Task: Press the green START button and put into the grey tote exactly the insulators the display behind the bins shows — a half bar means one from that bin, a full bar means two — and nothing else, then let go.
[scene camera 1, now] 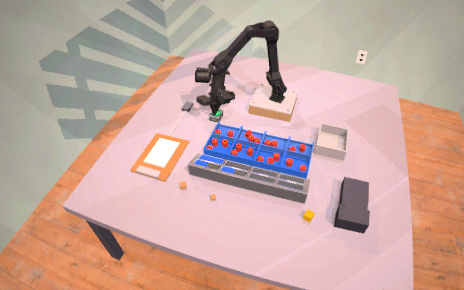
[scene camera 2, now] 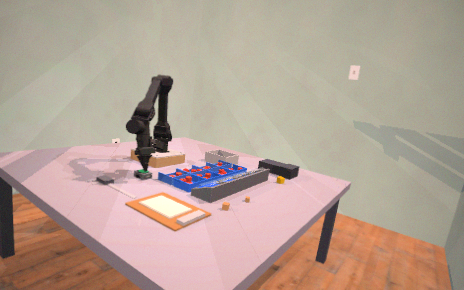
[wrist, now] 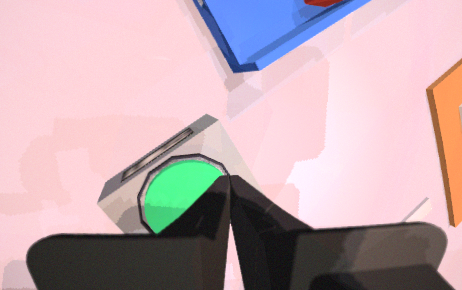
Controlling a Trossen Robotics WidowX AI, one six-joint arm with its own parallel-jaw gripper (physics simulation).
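Note:
My gripper (scene camera 1: 215, 112) (scene camera 2: 145, 170) (wrist: 228, 184) is shut and empty, pointing down with its tips at the green START button (scene camera 1: 219, 113) (scene camera 2: 140, 171) (wrist: 177, 190); in the wrist view the fingers cover the button's lower right part. The blue bins (scene camera 1: 265, 150) (scene camera 2: 175, 183) (wrist: 270, 30) hold red insulators (scene camera 1: 239, 147) (scene camera 2: 188, 179) (wrist: 325, 2). On the long grey display (scene camera 1: 250, 185) (scene camera 2: 232, 186), the two leftmost windows in scene camera 1 each show a blue bar about half the window long; the other two show no blue. The grey tote (scene camera 1: 330, 151) (scene camera 2: 221, 159) looks empty in scene camera 1.
An orange clipboard (scene camera 1: 142, 161) (scene camera 2: 150, 207) (wrist: 444, 130) lies beside the display. A black box (scene camera 1: 354, 202) (scene camera 2: 278, 168), a yellow cube (scene camera 1: 309, 215) (scene camera 2: 281, 180) and two small orange cubes (scene camera 1: 183, 185) (scene camera 2: 226, 206) are on the table. A dark grey object (scene camera 1: 187, 106) (scene camera 2: 105, 179) lies near the button.

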